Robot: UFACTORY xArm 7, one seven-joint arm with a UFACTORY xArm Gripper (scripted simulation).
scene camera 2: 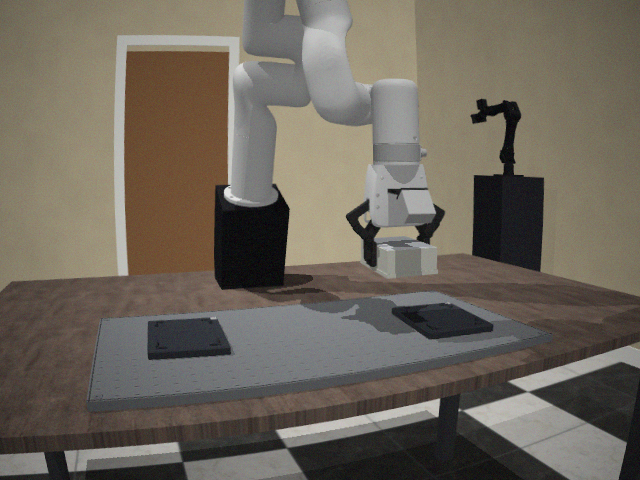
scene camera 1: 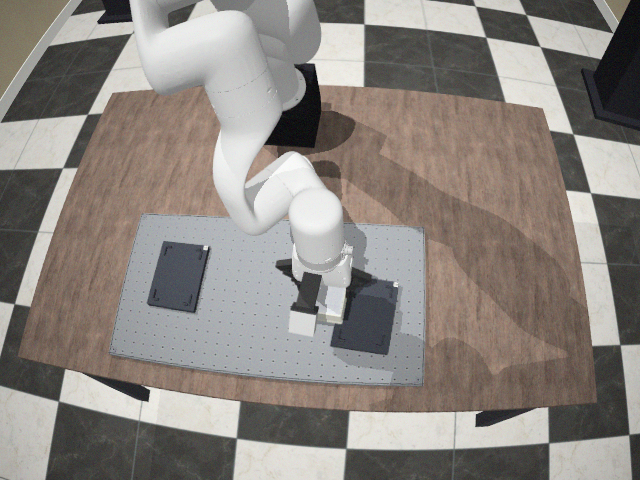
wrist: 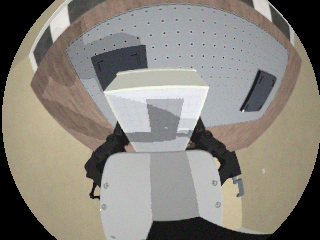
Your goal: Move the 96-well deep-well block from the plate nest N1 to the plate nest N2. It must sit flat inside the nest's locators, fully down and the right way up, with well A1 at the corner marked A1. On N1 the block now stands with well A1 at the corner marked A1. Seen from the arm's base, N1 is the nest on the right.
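Observation:
There's a 96-well deep-well block (scene camera 2: 401, 256), and I can see the block (scene camera 1: 331, 300) and the block (wrist: 158, 108) as well. My gripper (scene camera 2: 397, 263) is there too, and it's the same gripper (scene camera 1: 325, 288) and gripper (wrist: 158, 114). Then I see a plate nest N1 (scene camera 1: 178, 274), with the plate nest N1 (scene camera 2: 183, 338) and the plate nest N1 (wrist: 259, 93) showing as well. And there's a plate nest N2 (scene camera 2: 455, 321).

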